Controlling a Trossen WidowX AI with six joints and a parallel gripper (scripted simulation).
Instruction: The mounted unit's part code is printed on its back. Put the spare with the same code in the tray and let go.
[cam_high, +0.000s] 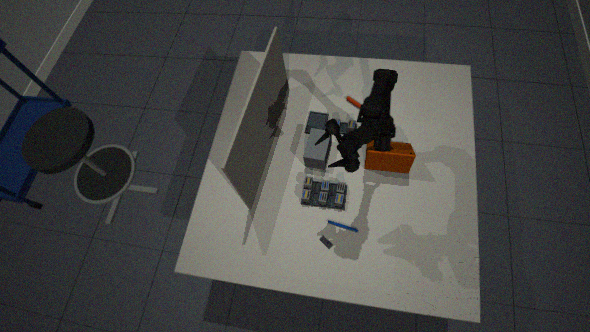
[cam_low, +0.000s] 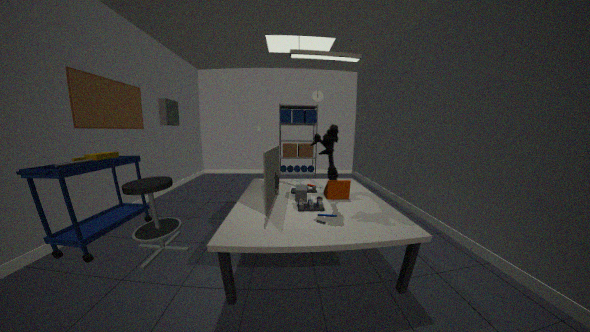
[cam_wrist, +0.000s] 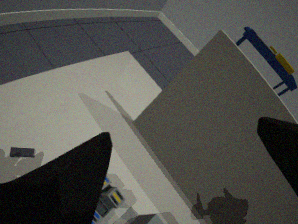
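Right now my gripper tip is 42 cm above the grey spare block, 9 cm short of it and 1 cm to the left of it. Round my gripper tip: blue stick: 46 cm below, 12 cm to the left, 8 cm behind; then tall dark panel: 30 cm to the right, 29 cm ahead, 24 cm below; then mounted unit: 41 cm below, 24 cm to the right, 4 cm ahead.
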